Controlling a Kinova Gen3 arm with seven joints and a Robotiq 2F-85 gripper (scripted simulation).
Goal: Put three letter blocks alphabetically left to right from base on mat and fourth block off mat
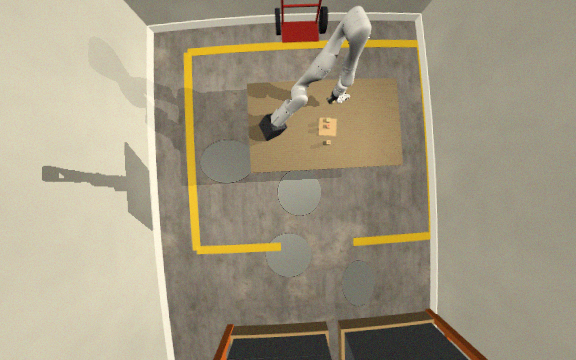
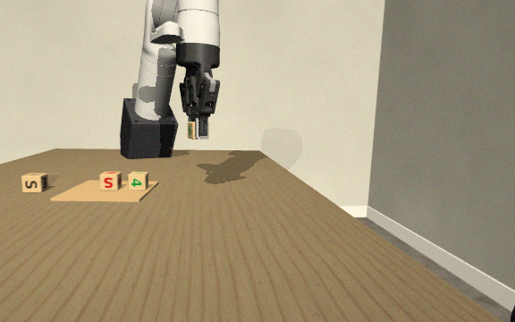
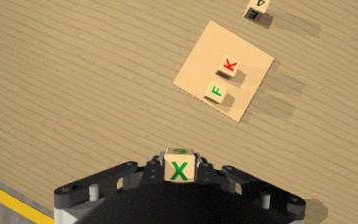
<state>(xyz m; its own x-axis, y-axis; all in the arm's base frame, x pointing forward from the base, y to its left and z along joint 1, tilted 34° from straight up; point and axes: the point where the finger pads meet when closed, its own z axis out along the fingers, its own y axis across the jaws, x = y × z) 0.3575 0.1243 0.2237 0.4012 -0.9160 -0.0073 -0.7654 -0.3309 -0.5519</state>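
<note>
Right now the tan mat is 16 cm to the right of my hand and 12 cm below it.
</note>
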